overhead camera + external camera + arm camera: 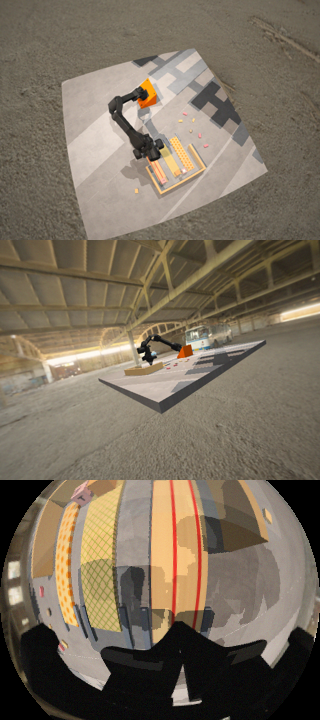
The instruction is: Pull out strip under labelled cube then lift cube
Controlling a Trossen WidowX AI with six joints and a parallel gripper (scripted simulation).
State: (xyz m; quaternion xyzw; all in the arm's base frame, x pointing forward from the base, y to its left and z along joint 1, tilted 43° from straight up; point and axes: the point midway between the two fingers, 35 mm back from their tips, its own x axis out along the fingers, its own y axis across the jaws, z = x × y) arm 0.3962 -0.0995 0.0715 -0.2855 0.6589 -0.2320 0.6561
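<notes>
My gripper tip is 10 cm short of the strip and 1 cm to the right of it.
</notes>
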